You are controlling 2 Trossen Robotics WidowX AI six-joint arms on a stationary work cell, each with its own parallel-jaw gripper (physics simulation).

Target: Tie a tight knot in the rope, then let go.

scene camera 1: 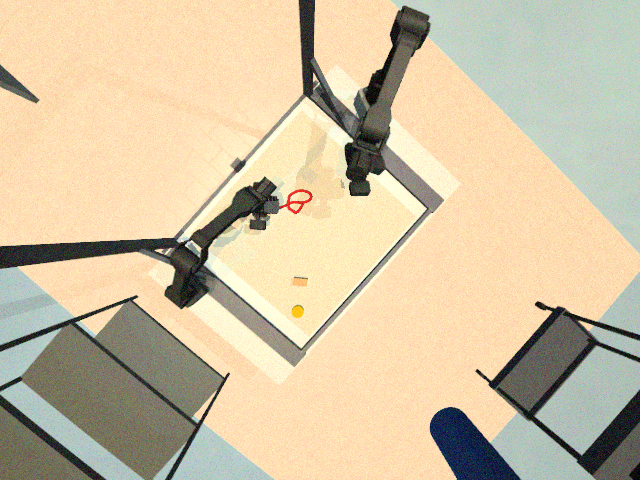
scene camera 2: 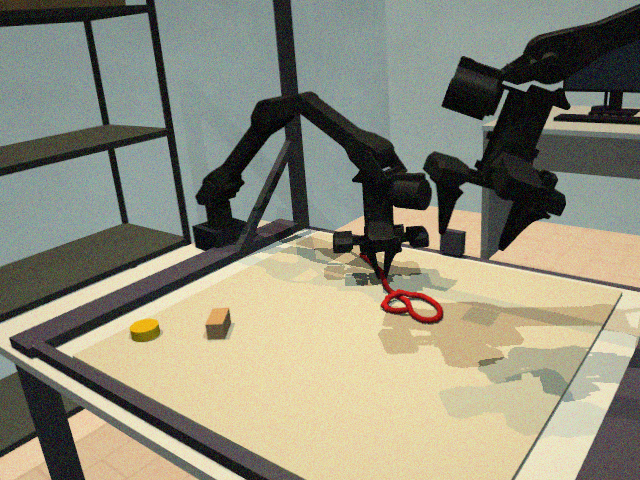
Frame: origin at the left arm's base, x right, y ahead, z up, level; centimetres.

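Seen in the pictures: left gripper, fingertip midpoint: point(scene camera 1: 351, 183) point(scene camera 2: 470, 242); left arm's base, origin of the base link: point(scene camera 1: 374, 96); right arm's base, origin of the base link: point(scene camera 1: 188, 291) point(scene camera 2: 220, 224).
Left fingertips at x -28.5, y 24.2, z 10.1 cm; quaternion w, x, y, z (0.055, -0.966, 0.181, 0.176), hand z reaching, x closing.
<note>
Pixels of each thing's middle, then the offset from my left fingertips to it. "spot": a spot on its surface instead.
- red rope, surface spot: point(scene camera 2: 440, 311) spot: dz -18.9, dx +6.7, dy +14.7 cm
- wooden block, body centre: point(scene camera 2: 218, 323) point(scene camera 1: 300, 281) dz -18.4, dx -27.6, dy +32.8 cm
- yellow disc, body centre: point(scene camera 2: 145, 330) point(scene camera 1: 297, 311) dz -18.9, dx -39.2, dy +39.2 cm
A red rope point(scene camera 1: 311, 196) point(scene camera 2: 440, 311) lies on the table with two open loops that cross each other, a larger one and a smaller one. One end runs from the loops up to my right gripper point(scene camera 1: 270, 206) point(scene camera 2: 381, 276) and on behind its fingers. My right gripper is low over the table, its fingertips nearly together on the rope. In scene camera 1 its fingers are hidden from above. My left gripper point(scene camera 1: 364, 167) point(scene camera 2: 473, 239) is open and empty, raised well above the table and apart from the rope; its fingers spread wide in scene camera 2.
A wooden block point(scene camera 1: 299, 281) point(scene camera 2: 218, 324) and a yellow disc point(scene camera 1: 297, 311) point(scene camera 2: 144, 330) lie on the table away from the rope. A dark frame point(scene camera 1: 248, 311) point(scene camera 2: 155, 413) edges the table. A shelf unit point(scene camera 2: 168, 121) and a desk point(scene camera 2: 584, 155) stand beyond.
</note>
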